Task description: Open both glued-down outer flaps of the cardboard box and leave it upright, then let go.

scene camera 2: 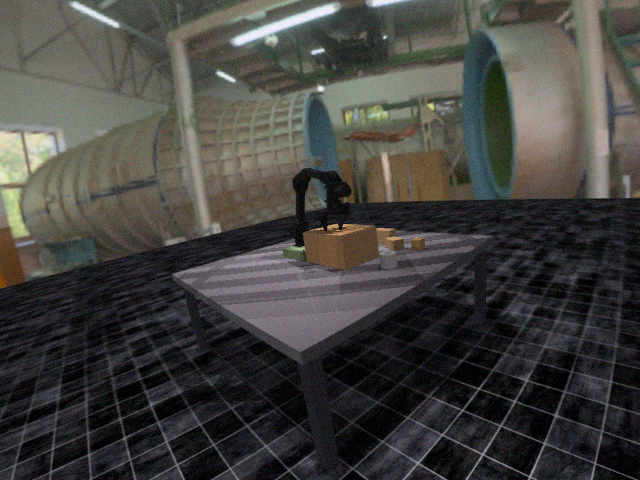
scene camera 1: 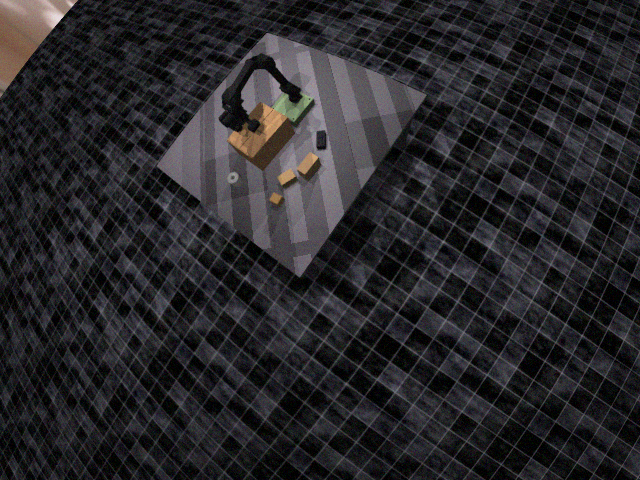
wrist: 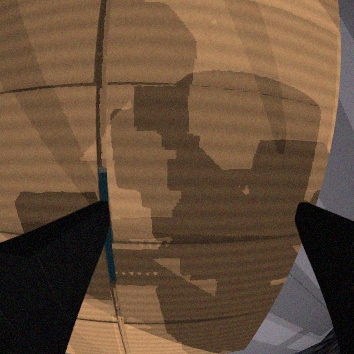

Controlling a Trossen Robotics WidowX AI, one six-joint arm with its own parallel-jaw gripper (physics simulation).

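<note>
The cardboard box stands upright on the table. In the wrist view its two outer flaps, the left flap and the right flap, lie flat and closed, meeting at a narrow seam. A blue strip shows in that seam. My gripper is open and empty, pointing down close over the box top. In the wrist view one finger is by the blue strip and the other by the box's right edge. Contact with the cardboard cannot be told.
The arm's base stands on a green board beside the box. A white roll, a black block and three tan blocks stand on the table.
</note>
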